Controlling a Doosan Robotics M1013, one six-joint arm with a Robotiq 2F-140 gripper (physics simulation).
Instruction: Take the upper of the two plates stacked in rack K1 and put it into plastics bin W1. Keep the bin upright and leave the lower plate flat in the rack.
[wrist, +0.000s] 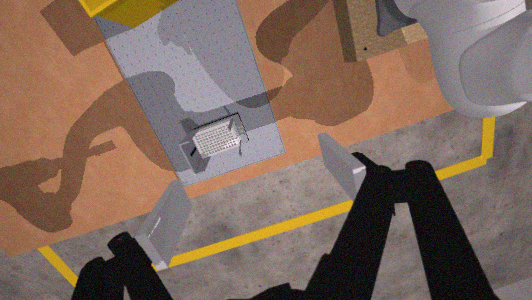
Note:
In view: my gripper (252, 171) and a plate (215, 139).

